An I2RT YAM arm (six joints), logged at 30 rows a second.
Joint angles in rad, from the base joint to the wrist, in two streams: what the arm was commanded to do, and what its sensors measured. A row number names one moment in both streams.
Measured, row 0:
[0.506 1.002 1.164 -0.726 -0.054 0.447]
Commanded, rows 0 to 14:
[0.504 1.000 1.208 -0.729 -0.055 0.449]
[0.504 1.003 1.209 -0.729 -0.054 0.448]
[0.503 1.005 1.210 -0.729 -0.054 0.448]
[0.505 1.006 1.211 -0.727 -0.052 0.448]
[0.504 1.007 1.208 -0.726 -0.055 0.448]
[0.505 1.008 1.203 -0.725 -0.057 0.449]
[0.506 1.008 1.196 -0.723 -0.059 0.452]
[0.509 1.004 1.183 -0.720 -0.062 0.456]
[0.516 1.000 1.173 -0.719 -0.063 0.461]
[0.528 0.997 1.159 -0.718 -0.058 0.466]
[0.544 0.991 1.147 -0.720 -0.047 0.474]
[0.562 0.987 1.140 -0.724 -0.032 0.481]
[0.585 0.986 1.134 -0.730 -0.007 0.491]
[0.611 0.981 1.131 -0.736 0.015 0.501]
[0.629 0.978 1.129 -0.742 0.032 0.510]
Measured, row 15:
[0.589 1.002 1.134 -0.727 -0.023 0.476]
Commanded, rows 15 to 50:
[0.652 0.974 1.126 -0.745 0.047 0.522]
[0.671 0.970 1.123 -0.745 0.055 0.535]
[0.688 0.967 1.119 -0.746 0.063 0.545]
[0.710 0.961 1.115 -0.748 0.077 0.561]
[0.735 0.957 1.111 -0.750 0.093 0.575]
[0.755 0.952 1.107 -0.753 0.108 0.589]
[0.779 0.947 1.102 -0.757 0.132 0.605]
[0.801 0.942 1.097 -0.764 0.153 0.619]
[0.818 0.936 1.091 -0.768 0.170 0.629]
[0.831 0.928 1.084 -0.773 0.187 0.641]
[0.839 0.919 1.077 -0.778 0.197 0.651]
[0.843 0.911 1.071 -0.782 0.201 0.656]
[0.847 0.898 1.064 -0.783 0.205 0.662]
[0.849 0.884 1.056 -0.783 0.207 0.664]
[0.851 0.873 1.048 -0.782 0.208 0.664]
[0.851 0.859 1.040 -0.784 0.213 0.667]
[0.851 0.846 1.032 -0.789 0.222 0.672]
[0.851 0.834 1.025 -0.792 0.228 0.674]
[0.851 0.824 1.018 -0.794 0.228 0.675]
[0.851 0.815 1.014 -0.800 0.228 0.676]
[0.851 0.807 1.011 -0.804 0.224 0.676]
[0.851 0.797 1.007 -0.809 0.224 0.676]
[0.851 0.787 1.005 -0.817 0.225 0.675]
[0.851 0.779 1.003 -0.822 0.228 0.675]
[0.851 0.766 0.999 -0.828 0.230 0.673]
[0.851 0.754 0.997 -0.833 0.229 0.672]
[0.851 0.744 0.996 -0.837 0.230 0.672]
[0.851 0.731 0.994 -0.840 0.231 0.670]
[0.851 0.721 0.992 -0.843 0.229 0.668]
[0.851 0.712 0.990 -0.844 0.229 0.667]
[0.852 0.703 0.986 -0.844 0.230 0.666]
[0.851 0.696 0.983 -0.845 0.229 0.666]
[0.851 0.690 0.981 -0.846 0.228 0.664]
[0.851 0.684 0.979 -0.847 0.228 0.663]
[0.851 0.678 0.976 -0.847 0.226 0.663]
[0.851 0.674 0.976 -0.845 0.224 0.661]
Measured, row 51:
[0.847 0.692 0.979 -0.822 0.214 0.665]
